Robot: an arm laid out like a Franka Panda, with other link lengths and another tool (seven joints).
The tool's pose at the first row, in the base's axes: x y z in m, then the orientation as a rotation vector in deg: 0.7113 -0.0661 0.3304 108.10 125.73 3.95
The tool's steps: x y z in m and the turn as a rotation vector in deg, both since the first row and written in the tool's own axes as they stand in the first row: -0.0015 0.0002 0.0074 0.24 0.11 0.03; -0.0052 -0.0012 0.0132 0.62 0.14 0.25; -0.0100 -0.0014 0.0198 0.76 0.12 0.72; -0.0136 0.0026 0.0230 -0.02 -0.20 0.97; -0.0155 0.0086 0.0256 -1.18 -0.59 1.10; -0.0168 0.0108 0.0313 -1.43 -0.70 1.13
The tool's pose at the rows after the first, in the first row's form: 0.7133 -0.0685 0.3235 108.30 125.88 3.80; 0.7137 -0.0730 0.3182 108.76 125.86 3.46; 0.7155 -0.0786 0.3125 109.34 125.47 3.37; 0.7206 -0.0818 0.3107 109.09 124.69 3.95; 0.7272 -0.0830 0.3097 108.47 123.80 4.86; 0.7307 -0.0847 0.3048 108.32 123.60 5.03
